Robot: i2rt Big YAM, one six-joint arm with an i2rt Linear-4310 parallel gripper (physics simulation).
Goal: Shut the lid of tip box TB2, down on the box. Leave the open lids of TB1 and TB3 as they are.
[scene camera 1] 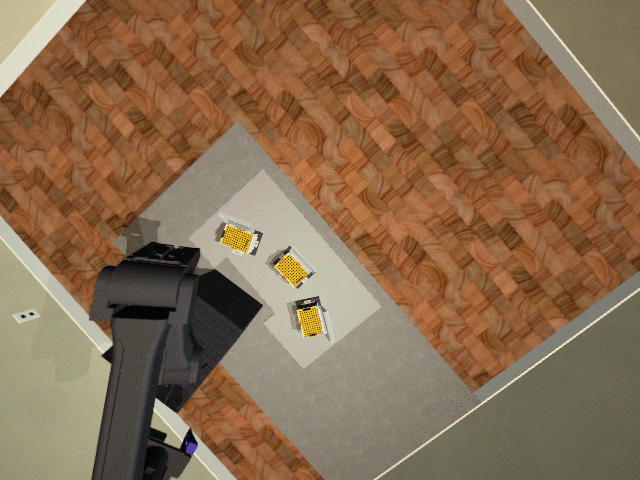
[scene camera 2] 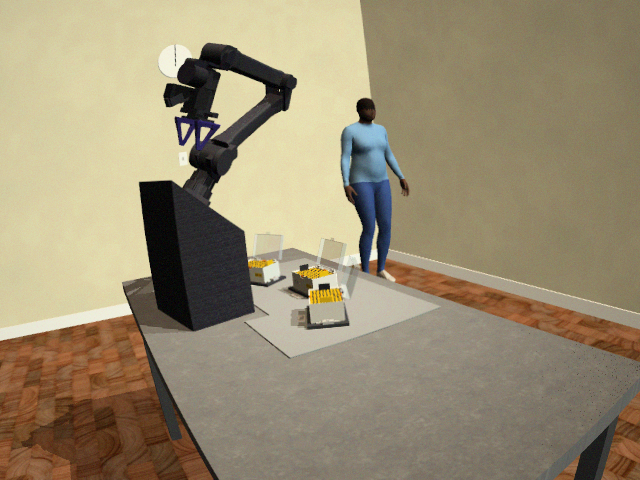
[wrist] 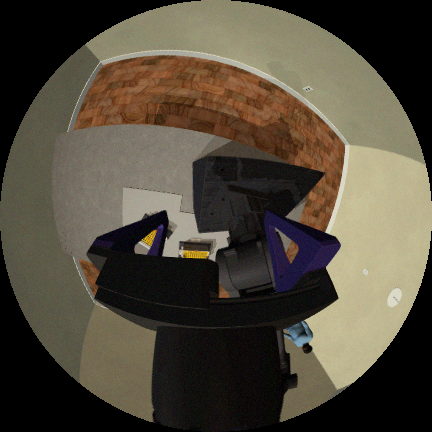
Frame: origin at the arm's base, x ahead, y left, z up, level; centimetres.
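Seen in the pictures: gripper, fingertip midpoint: (scene camera 1: 170,422) (scene camera 2: 189,147) (wrist: 215,215); arm's base at its link origin: (scene camera 2: 191,202) (wrist: 239,201).
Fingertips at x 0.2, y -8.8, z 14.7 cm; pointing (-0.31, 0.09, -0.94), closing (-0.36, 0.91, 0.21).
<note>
Pixels of each thing's top centre, then the offset from my fingertips to it. Level surfaces: height alone.
- middle box at its top centre: (scene camera 2: 310,271) (scene camera 1: 289,272) (wrist: 195,256) dx +33.2, dy +12.3, dz -40.6 cm
- third box at its top centre: (scene camera 2: 320,293) (scene camera 1: 307,322) dx +28.3, dy -9.1, dz -40.6 cm
- pale mat at its surface level: dz -47.2 cm
- grey table at its surface level: dz -47.5 cm
Three white tip boxes with yellow tips stand on the pale mat, lids open; I cannot read which is TB2. One box (scene camera 1: 237,238) (scene camera 2: 263,272) has its clear lid (scene camera 1: 238,222) (scene camera 2: 268,245) upright. The middle box (scene camera 1: 292,269) (scene camera 2: 314,281) has its lid (scene camera 1: 304,259) (scene camera 2: 331,252) upright. The third box (scene camera 1: 310,321) (scene camera 2: 326,311) has its lid (scene camera 1: 328,326) (scene camera 2: 349,279) leaning outward. Two boxes partly show in the wrist view, one (wrist: 149,237) behind a finger, another (wrist: 196,254) above the gripper body. My gripper (scene camera 2: 190,146) (wrist: 215,215) is open and empty, high above the table, away from the boxes.
The pale mat (scene camera 1: 351,304) (scene camera 2: 289,341) (wrist: 135,200) lies on the grey table (scene camera 1: 361,382) (scene camera 2: 387,403) (wrist: 100,165). A black pedestal (scene camera 1: 227,304) (scene camera 2: 206,268) (wrist: 210,195) bears the arm, beside the mat. A person (scene camera 2: 366,155) (wrist: 300,334) stands beyond the table.
</note>
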